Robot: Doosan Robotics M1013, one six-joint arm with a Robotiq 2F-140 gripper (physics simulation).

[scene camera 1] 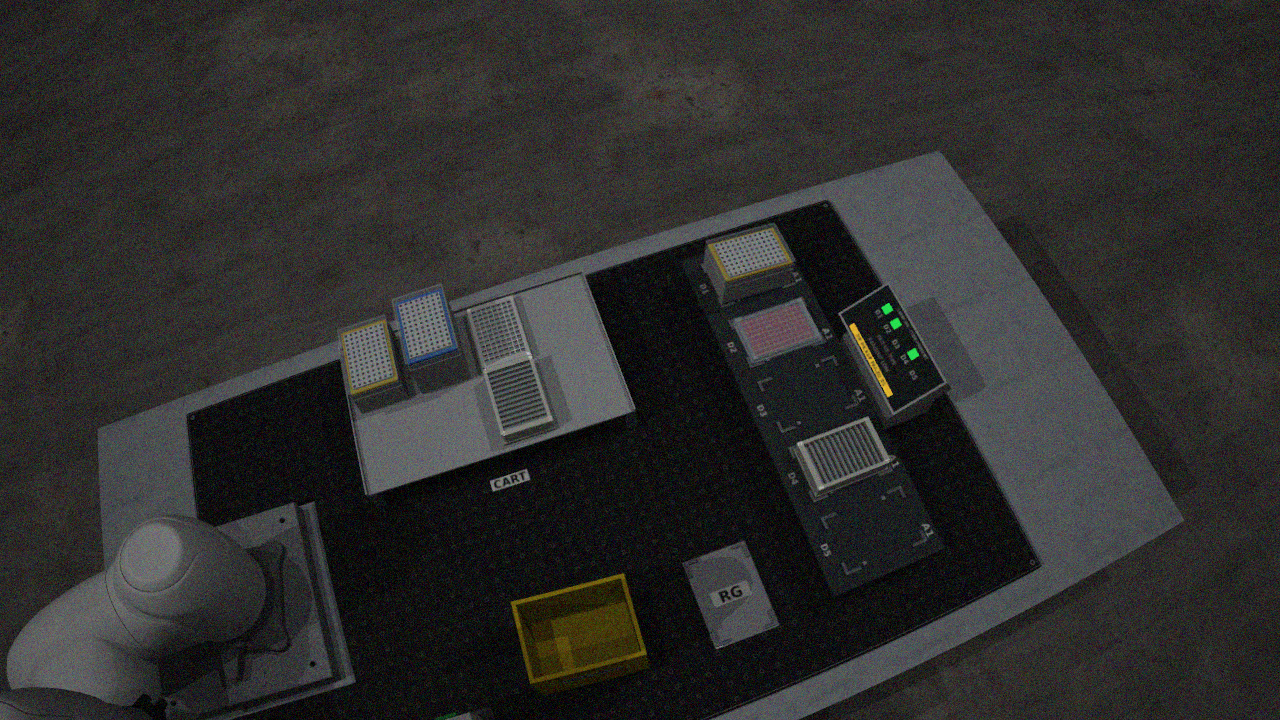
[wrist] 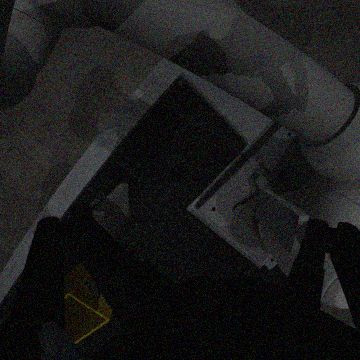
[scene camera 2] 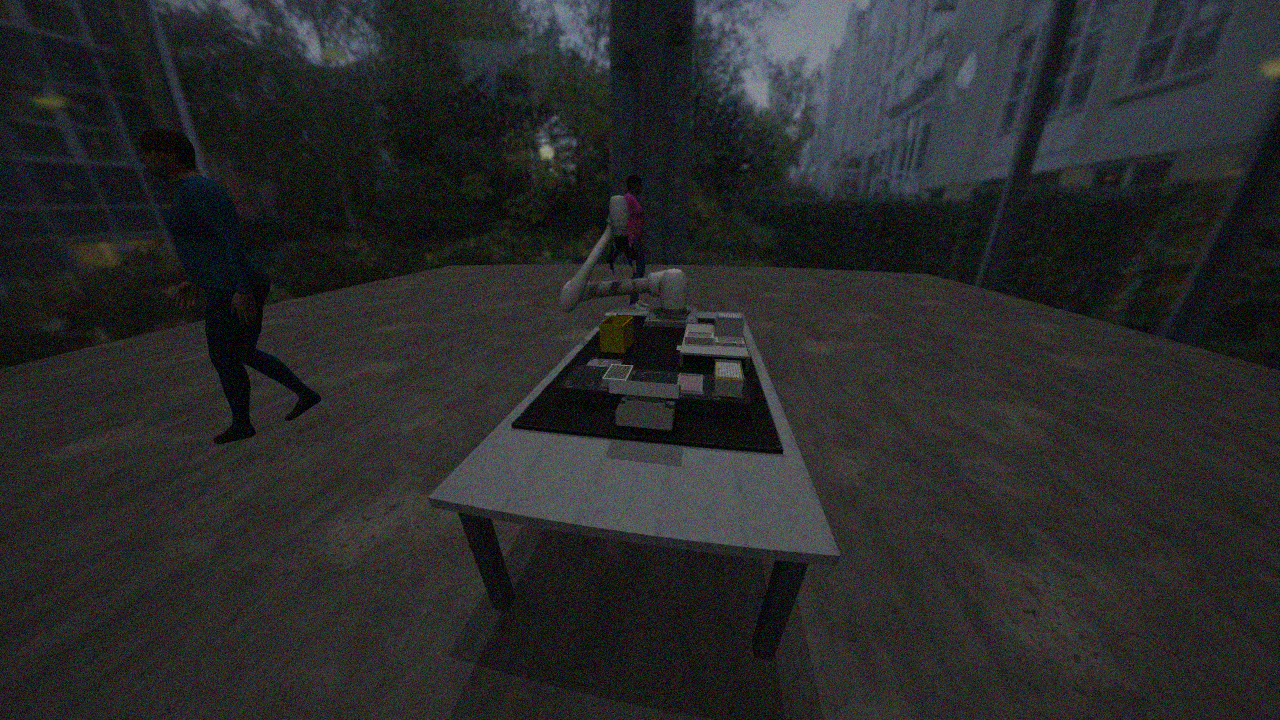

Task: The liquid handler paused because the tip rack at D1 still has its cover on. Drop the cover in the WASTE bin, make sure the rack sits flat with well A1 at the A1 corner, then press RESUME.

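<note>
The yellow-rimmed tip rack stands at D1, at the deck's far end in scene camera 1. It looks upright; a faint clear edge shows around it, but the cover's outline and the A1 well are too dim to tell. The yellow bin stands near the table's long edge; its WASTE label is not readable. The control panel has green lights and an amber banner; RESUME is not readable. My gripper is open and empty, high above the arm-base end, far from the rack.
A pink plate is at D2 and a ribbed white rack at D4. The cart tray holds a yellow-rimmed rack, a blue-rimmed rack and two white racks. An RG pad lies beside the bin. Two people stand beyond the table.
</note>
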